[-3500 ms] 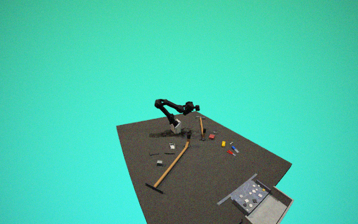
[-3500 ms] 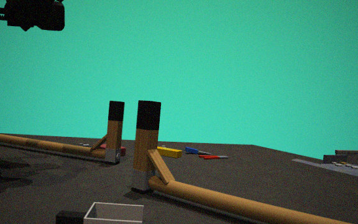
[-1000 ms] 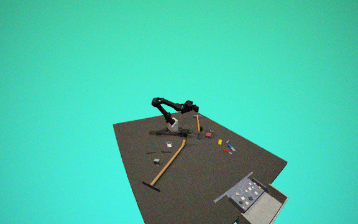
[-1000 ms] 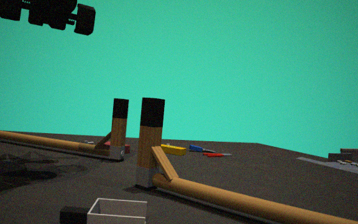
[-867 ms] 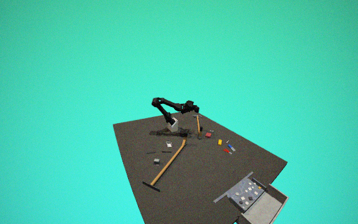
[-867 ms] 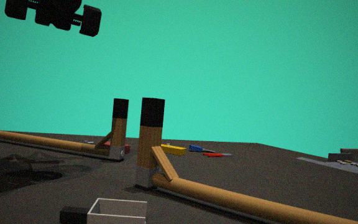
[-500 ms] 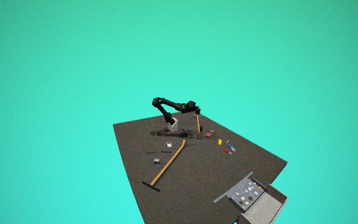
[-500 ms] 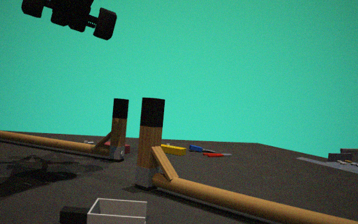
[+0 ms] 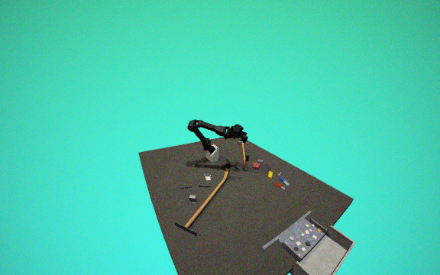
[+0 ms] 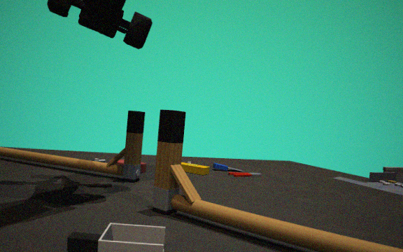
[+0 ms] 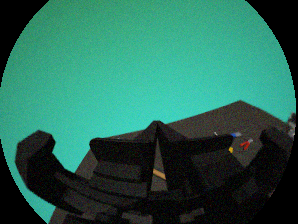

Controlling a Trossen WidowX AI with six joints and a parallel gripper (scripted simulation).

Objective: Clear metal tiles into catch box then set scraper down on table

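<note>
Now: gripper tip 470 mm to the left of the long scraper, 310 mm short of it and 250 mm above it. The rest, counted from my gripper tip: red block 300 mm below, 90 mm ahead, 80 mm to the left; yellow block 300 mm below, 270 mm ahead, 110 mm to the left; blue tool 380 mm ahead, 300 mm below, 160 mm to the left.
</note>
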